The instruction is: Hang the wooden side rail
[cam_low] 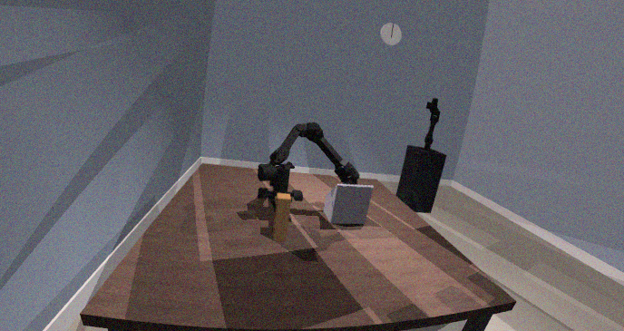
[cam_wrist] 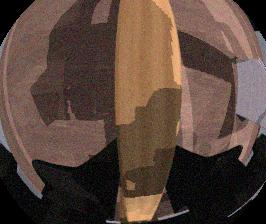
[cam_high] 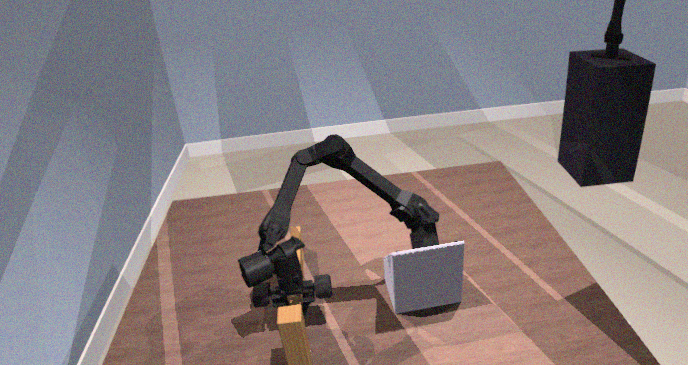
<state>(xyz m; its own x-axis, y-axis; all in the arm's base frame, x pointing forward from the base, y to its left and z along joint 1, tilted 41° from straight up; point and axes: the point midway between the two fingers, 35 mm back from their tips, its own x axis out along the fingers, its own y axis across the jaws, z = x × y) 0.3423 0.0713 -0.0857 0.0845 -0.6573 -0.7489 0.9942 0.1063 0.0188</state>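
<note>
The wooden headboard post is 130 mm to the left of my gripper tip, 40 mm above it and 10 mm behind it.
</note>
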